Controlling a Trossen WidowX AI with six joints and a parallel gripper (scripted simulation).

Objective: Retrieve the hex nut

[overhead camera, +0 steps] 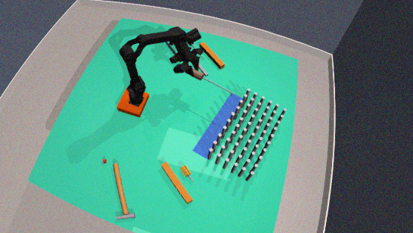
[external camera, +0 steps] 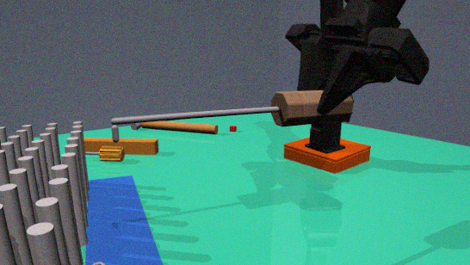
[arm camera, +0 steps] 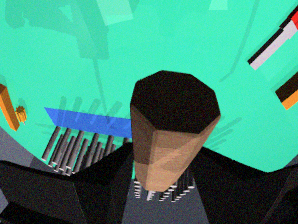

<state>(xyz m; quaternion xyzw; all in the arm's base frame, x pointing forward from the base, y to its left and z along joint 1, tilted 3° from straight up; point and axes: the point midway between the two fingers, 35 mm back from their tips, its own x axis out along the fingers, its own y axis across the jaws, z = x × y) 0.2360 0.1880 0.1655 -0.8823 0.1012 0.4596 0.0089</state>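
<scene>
The hook tool lies 100 mm ahead of my gripper tip and 20 mm to the right of it. Also, from my gripper tip: blue taped strip: 190 mm ahead, 160 mm below, 130 mm to the right; hex nut: 230 mm ahead, 150 mm below, 50 mm to the right; red block: 280 mm to the left, 210 mm behind, 140 mm below.
</scene>
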